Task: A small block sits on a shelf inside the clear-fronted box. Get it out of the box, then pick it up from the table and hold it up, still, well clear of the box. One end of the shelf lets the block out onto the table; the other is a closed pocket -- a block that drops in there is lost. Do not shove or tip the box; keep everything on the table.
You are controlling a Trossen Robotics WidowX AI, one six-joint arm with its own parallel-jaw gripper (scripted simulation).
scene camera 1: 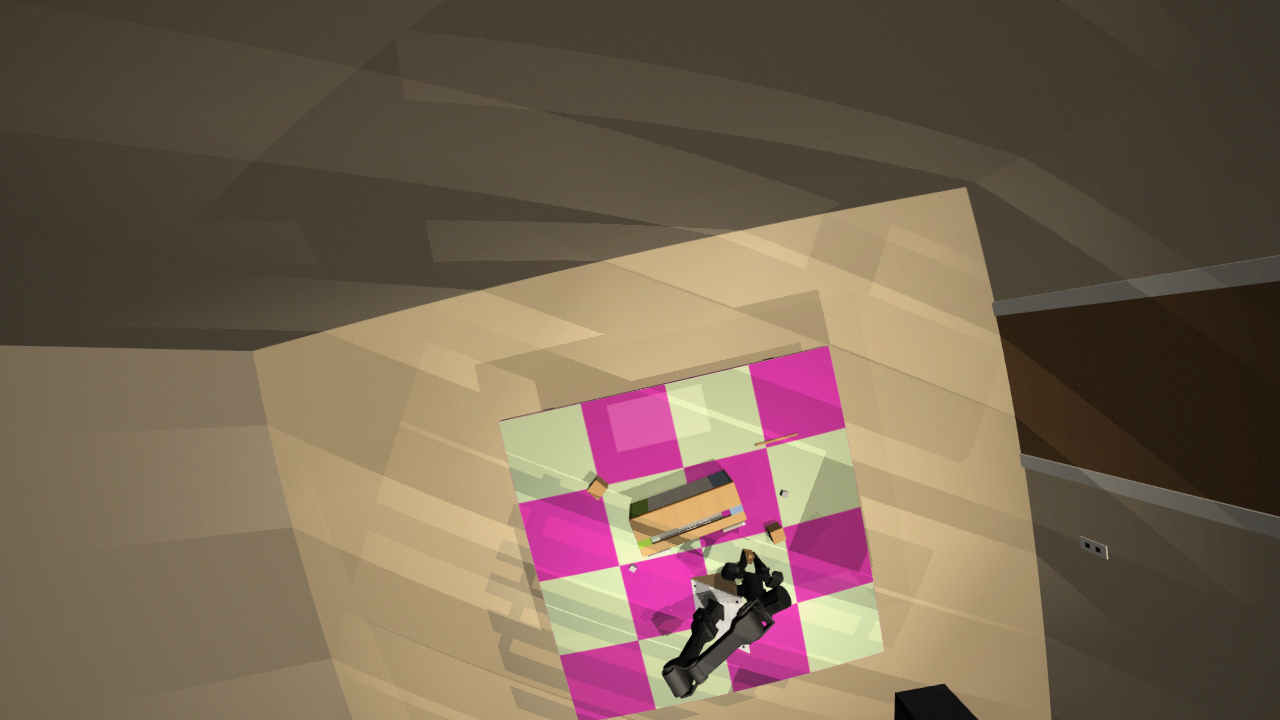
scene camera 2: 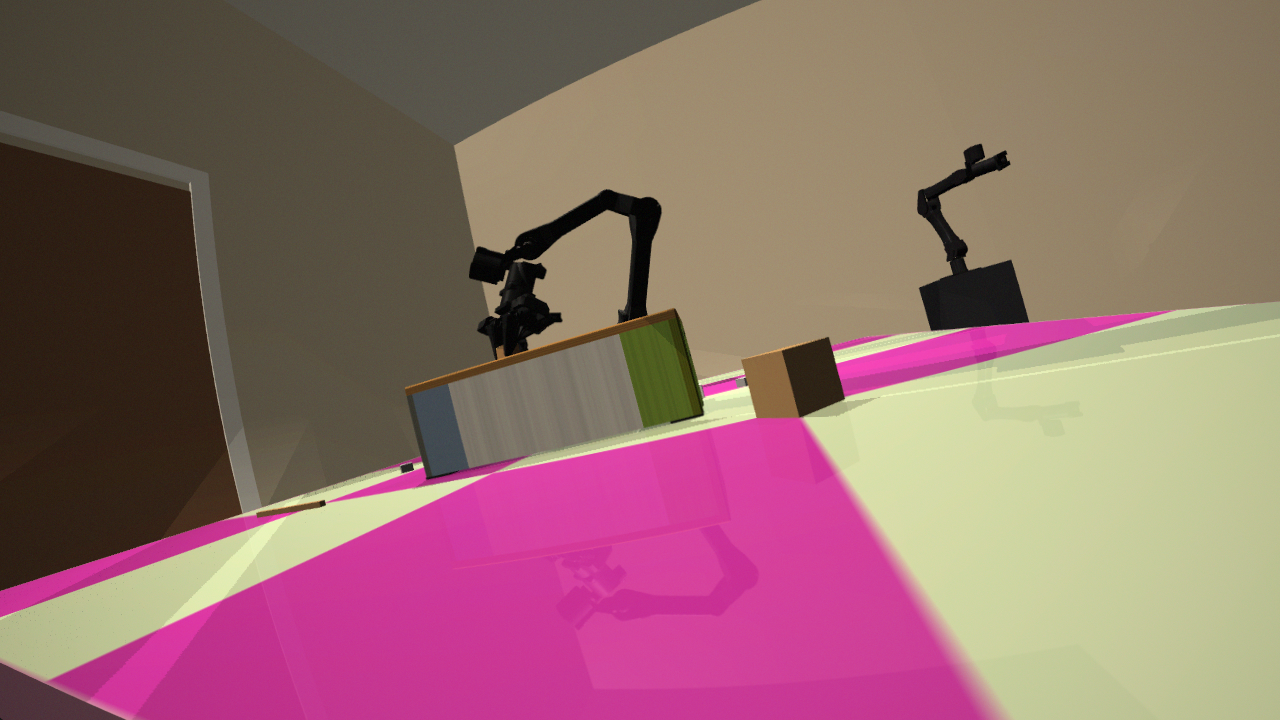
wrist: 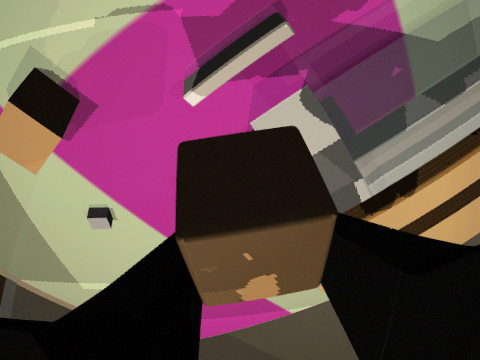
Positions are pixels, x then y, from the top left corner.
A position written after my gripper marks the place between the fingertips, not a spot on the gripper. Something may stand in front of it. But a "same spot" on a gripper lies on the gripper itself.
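Labels:
My gripper: scene camera 1, scene camera 2, wrist view (250,230). A box: scene camera 1, scene camera 2, wrist view (388,136). My gripper, same spot: (scene camera 1: 760,568) and (scene camera 2: 495,327). The box, same spot: (scene camera 2: 640,373) and (scene camera 1: 644,506).

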